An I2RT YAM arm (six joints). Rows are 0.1 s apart.
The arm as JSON. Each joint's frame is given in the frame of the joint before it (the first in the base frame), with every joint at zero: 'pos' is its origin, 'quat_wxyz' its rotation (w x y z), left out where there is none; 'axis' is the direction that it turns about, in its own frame. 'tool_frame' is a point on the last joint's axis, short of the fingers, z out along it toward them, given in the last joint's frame.
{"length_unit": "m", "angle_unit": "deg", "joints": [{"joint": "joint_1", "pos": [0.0, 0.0, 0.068], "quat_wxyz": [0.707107, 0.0, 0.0, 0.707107], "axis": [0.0, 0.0, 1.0]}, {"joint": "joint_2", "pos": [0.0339, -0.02, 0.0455], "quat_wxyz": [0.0, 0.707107, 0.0, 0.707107], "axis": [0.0, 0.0, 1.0]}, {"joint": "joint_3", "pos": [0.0, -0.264, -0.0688], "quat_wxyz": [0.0, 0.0, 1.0, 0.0], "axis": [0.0, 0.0, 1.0]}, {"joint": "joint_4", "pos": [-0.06, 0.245, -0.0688], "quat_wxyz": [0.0, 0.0, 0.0, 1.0], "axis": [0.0, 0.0, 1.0]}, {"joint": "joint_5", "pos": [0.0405, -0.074, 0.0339], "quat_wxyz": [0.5, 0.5, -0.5, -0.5], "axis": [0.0, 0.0, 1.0]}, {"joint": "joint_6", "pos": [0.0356, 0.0, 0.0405], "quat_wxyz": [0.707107, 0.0, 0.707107, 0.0], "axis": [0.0, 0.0, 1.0]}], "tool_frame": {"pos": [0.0, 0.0, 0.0], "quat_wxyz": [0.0, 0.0, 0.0, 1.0]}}
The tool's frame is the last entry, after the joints.
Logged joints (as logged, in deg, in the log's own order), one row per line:
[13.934, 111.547, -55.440, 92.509, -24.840, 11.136]
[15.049, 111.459, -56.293, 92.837, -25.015, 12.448]
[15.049, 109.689, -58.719, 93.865, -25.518, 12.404]
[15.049, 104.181, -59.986, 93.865, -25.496, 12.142]
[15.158, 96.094, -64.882, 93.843, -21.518, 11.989]
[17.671, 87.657, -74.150, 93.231, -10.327, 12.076]
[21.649, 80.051, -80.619, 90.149, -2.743, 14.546]
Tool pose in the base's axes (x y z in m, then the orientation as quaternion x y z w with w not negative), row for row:
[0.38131, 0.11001, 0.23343, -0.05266, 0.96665, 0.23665, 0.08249]
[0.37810, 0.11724, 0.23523, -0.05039, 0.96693, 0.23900, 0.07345]
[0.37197, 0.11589, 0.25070, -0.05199, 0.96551, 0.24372, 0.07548]
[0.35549, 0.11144, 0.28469, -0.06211, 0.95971, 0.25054, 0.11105]
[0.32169, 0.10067, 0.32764, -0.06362, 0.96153, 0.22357, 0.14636]
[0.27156, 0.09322, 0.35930, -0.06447, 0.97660, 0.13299, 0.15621]
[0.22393, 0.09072, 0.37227, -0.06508, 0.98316, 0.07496, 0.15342]
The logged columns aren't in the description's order. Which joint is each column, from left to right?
Columns, left to right: joint_1, joint_2, joint_4, joint_3, joint_5, joint_6.
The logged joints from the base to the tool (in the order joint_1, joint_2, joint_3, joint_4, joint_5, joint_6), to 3 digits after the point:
[13.934, 111.547, 92.509, -55.440, -24.840, 11.136]
[15.049, 111.459, 92.837, -56.293, -25.015, 12.448]
[15.049, 109.689, 93.865, -58.719, -25.518, 12.404]
[15.049, 104.181, 93.865, -59.986, -25.496, 12.142]
[15.158, 96.094, 93.843, -64.882, -21.518, 11.989]
[17.671, 87.657, 93.231, -74.150, -10.327, 12.076]
[21.649, 80.051, 90.149, -80.619, -2.743, 14.546]

